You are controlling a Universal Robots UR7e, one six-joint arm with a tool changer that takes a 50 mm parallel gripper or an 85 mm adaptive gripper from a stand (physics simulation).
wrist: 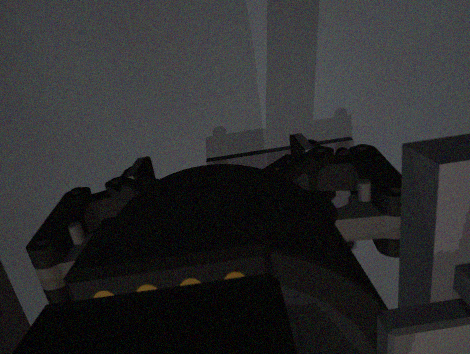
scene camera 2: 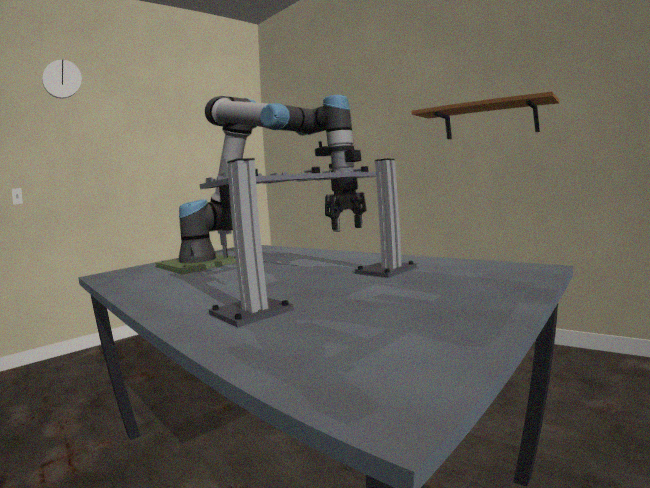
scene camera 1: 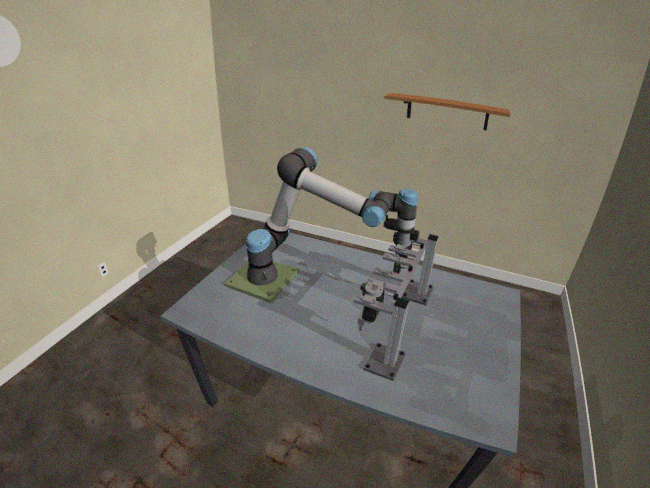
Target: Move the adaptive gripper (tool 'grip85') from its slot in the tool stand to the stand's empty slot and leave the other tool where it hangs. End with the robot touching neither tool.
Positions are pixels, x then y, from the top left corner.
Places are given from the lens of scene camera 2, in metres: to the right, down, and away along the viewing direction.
tool stand [scene camera 2: 254,306]: -0.14, 0.12, 0.76
